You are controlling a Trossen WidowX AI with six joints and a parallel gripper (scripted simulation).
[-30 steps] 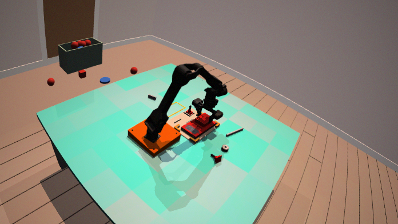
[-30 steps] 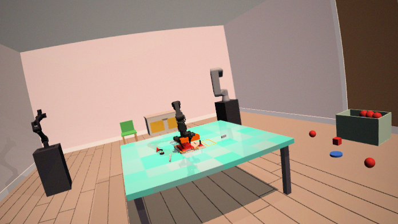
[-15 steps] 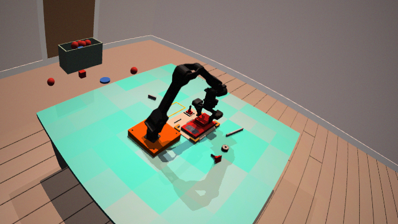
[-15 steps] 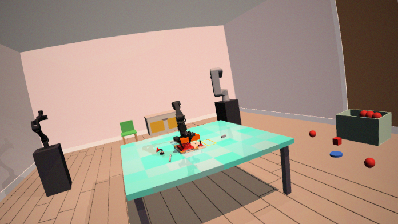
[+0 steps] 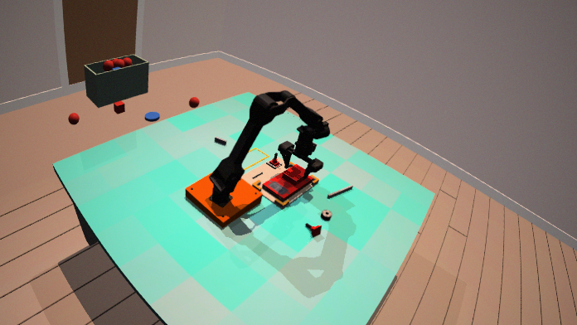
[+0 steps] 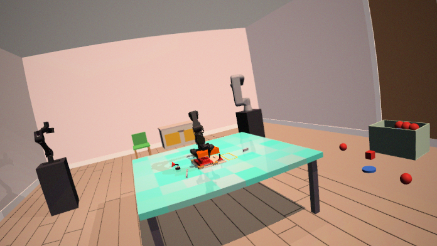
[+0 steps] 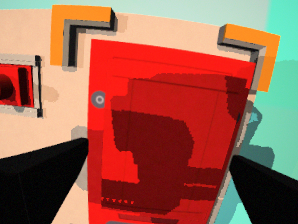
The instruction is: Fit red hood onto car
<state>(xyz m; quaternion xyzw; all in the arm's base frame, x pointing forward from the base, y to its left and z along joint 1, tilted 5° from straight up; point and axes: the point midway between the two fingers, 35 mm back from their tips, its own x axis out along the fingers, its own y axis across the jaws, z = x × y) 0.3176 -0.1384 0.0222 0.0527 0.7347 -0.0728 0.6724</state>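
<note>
Now: the red hood right at my gripper tip. The rest, counted from my gripper tip: dark rod: 190 mm to the right, 70 mm ahead, 40 mm below; then wheel: 200 mm to the right, 100 mm behind, 40 mm below; then grey engine block: 20 mm below.
</note>
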